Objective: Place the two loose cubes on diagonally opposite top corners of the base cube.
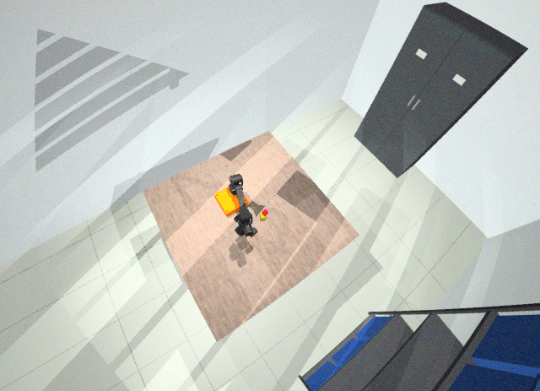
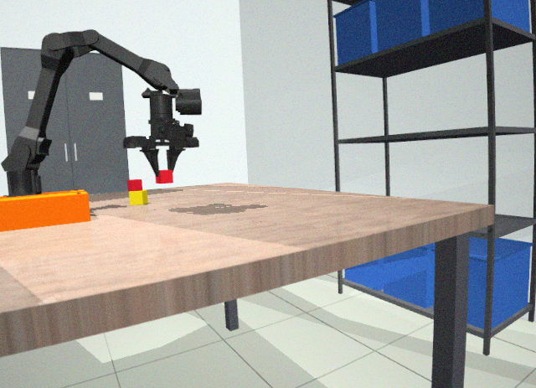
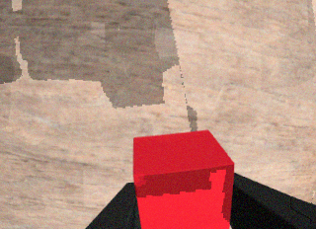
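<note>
The yellow base cube is 60 mm behind my gripper tip, 170 mm to the left of it and 60 mm below it. The rest, counted from my gripper tip: red cube right at my gripper tip.
</note>
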